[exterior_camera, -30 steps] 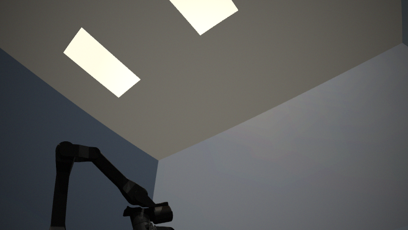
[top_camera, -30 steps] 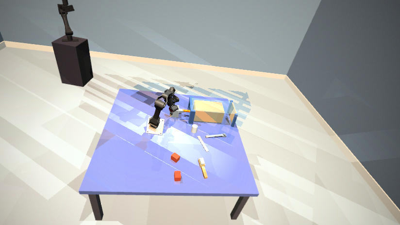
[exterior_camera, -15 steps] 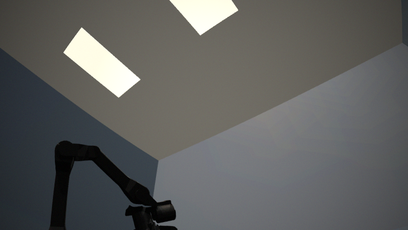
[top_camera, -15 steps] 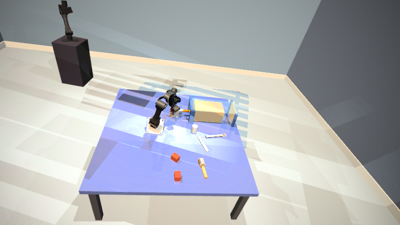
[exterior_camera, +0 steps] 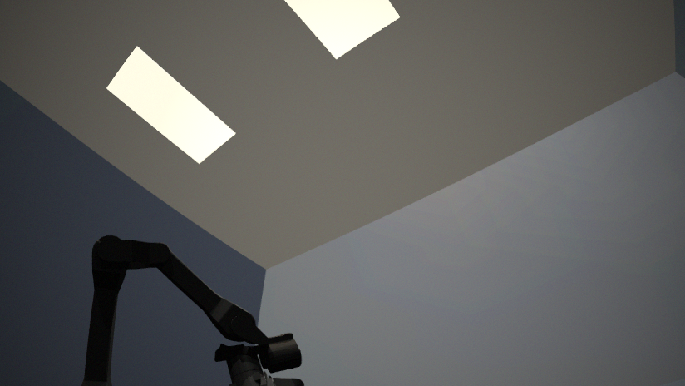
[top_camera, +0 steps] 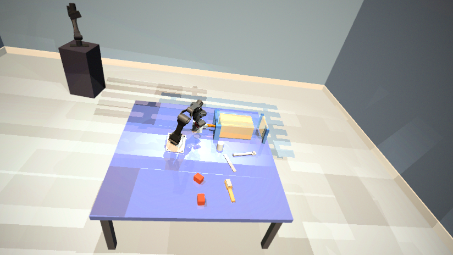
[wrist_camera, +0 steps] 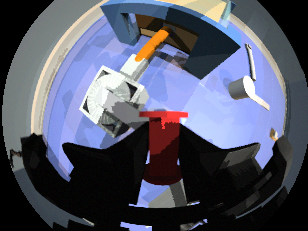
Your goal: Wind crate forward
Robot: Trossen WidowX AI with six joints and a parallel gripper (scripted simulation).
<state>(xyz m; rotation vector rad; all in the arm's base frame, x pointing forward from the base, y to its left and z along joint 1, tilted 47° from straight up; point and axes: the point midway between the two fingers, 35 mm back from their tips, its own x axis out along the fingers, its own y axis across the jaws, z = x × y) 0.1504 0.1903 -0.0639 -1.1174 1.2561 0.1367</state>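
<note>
Right now the winch handle is 3 cm to the left of my gripper tip, 3 cm below it and 2 cm behind it. Also, from my gripper tip: red piece 1 cm to the right, 1 cm behind; blue steel frame 13 cm ahead, 11 cm to the left, 3 cm below; grey winch 10 cm below, 8 cm to the left, 4 cm behind.
</note>
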